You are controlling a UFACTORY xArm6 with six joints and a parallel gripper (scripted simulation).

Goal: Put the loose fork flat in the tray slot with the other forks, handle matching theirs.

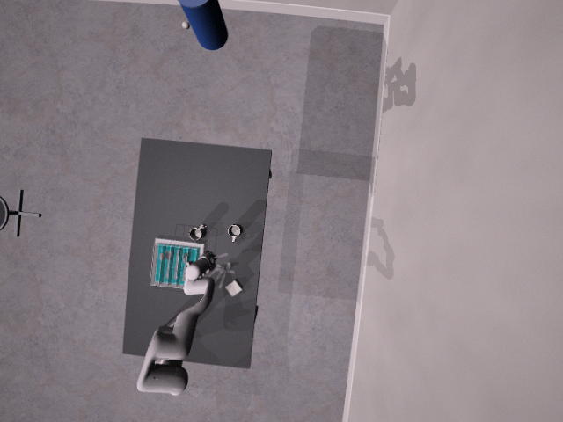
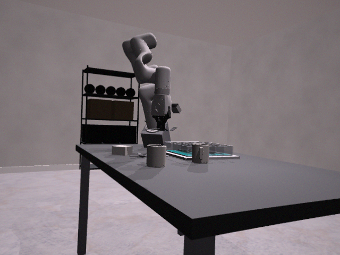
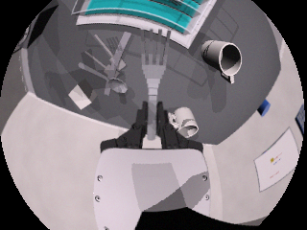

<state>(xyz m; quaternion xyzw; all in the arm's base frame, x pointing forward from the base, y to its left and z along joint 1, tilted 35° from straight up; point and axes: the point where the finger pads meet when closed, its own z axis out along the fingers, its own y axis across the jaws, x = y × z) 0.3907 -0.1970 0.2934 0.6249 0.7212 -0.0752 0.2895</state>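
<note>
Now: the tray 31 cm to the left of my hand, 11 cm below it and 3 cm behind it. Also, from my hand: small white box: 25 cm behind, 14 cm below, 5 cm to the right.
</note>
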